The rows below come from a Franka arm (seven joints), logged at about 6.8 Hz.
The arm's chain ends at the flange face. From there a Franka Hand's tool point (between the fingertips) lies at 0.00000 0.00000 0.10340 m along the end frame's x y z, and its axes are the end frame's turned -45 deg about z.
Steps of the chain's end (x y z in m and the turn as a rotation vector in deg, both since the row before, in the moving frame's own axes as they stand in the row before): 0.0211, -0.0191, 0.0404, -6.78, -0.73, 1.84; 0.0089, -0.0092, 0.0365, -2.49, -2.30, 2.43; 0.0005, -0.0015, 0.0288, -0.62, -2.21, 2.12; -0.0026, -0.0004, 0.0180, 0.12, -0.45, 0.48
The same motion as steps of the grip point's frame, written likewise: 0.0187, 0.0090, 0.0397, -4.28, -5.31, 1.84; 0.0067, -0.0001, 0.0363, -0.13, -3.39, 2.43; -0.0022, -0.0028, 0.0287, 1.12, -2.00, 2.12; -0.0020, -0.0029, 0.0180, 0.40, -0.23, 0.48
